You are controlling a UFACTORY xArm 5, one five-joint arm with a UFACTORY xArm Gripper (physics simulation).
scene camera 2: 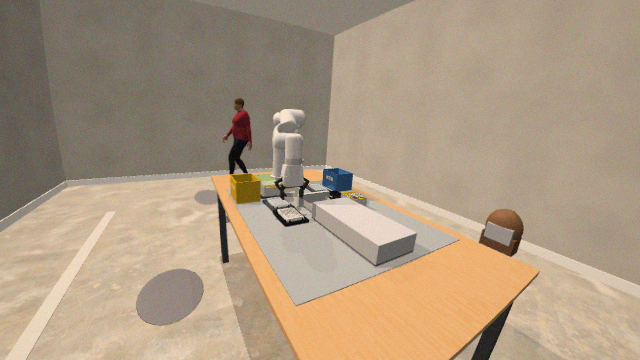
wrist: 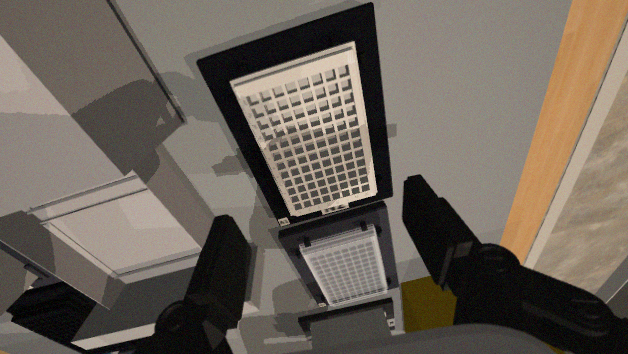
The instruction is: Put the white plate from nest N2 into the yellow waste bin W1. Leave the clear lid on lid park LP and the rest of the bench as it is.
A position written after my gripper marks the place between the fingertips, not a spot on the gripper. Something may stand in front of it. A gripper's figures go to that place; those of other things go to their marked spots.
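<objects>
My gripper (wrist: 320,215) is 0.12 m from the lens, while a white plate (wrist: 307,115) is 0.17 m from the lens.
</objects>
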